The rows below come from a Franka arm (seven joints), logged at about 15 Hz.
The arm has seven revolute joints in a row. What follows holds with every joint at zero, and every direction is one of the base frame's.
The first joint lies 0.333 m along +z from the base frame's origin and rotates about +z.
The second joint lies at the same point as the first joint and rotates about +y.
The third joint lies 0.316 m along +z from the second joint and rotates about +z.
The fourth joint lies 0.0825 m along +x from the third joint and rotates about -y.
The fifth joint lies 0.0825 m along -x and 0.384 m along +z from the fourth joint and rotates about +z.
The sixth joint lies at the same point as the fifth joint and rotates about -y.
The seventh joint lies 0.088 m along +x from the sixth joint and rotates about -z.
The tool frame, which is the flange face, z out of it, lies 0.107 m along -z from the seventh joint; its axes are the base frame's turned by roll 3.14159, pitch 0 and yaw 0 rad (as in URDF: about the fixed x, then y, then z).
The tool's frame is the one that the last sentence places.
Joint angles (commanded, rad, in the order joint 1, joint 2, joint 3, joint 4, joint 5, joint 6, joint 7), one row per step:
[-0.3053, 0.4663, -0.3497, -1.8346, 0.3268, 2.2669, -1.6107]
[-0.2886, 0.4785, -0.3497, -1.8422, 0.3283, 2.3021, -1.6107]
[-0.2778, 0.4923, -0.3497, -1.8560, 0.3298, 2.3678, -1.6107]
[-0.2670, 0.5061, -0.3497, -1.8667, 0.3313, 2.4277, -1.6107]
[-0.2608, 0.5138, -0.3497, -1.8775, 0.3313, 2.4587, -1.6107]
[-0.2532, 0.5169, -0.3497, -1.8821, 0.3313, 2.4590, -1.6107]
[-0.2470, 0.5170, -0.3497, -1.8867, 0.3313, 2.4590, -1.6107]
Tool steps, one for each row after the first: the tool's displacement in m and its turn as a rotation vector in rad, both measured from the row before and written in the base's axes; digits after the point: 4 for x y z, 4 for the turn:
[0.0058, 0.0069, -0.0076, -0.0170, -0.0068, 0.0113]
[0.0036, 0.0022, -0.0083, -0.0353, -0.0211, 0.0020]
[0.0038, 0.0026, -0.0073, -0.0329, -0.0198, 0.0035]
[0.0004, 0.0023, -0.0062, -0.0145, -0.0051, 0.0023]
[0.0011, 0.0046, -0.0038, 0.0030, 0.0066, 0.0068]
[0.0008, 0.0038, -0.0020, 0.0024, 0.0039, 0.0054]

